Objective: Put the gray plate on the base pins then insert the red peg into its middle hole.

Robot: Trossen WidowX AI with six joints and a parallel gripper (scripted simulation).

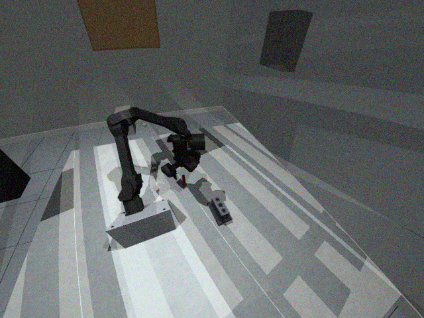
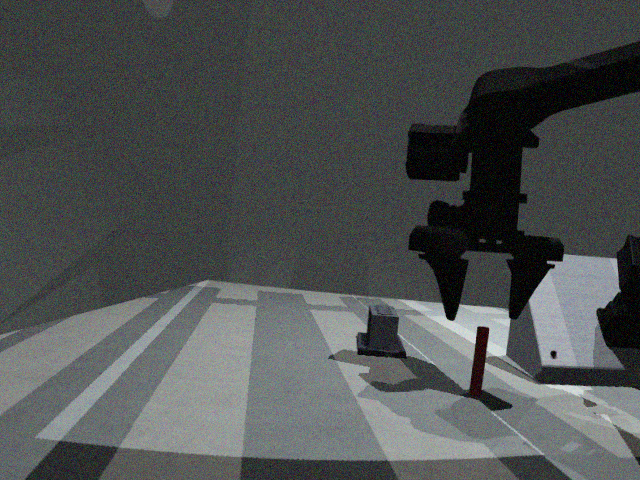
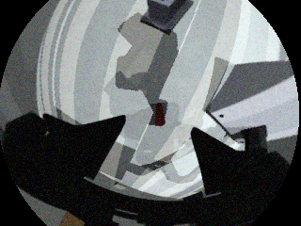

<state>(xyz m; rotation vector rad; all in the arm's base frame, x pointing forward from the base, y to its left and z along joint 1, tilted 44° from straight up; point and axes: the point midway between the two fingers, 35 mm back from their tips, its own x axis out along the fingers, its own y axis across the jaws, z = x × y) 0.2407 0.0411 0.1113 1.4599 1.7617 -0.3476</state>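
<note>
Right now my gripper tip is 50 mm above the red peg. Round my gripper tip: base: 100 mm ahead, 200 mm to the right, 80 mm below; gray plate: 100 mm ahead, 200 mm to the right, 40 mm below.
</note>
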